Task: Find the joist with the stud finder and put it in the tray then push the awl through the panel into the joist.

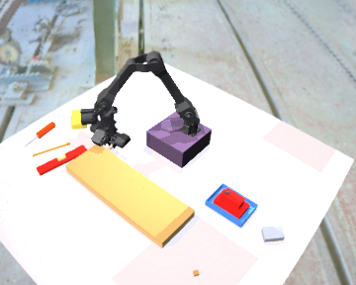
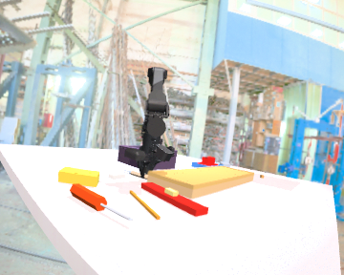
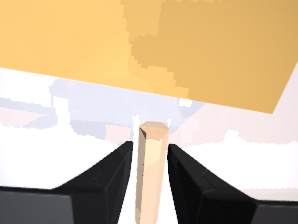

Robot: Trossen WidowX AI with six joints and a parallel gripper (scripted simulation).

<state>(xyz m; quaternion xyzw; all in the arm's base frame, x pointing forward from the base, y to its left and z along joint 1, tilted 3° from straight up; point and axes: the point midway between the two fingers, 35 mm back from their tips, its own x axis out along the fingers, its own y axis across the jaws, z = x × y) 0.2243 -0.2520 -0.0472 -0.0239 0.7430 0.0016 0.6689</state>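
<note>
Right now the tan-handled pointed tool is 60 mm behind my gripper tip. Also, from my gripper tip: yellow block 250 mm to the right, 30 mm behind, 10 mm above; small white piece 90 mm to the right, 40 mm behind; red level 200 mm ahead, 110 mm to the right, 10 mm above.
</note>
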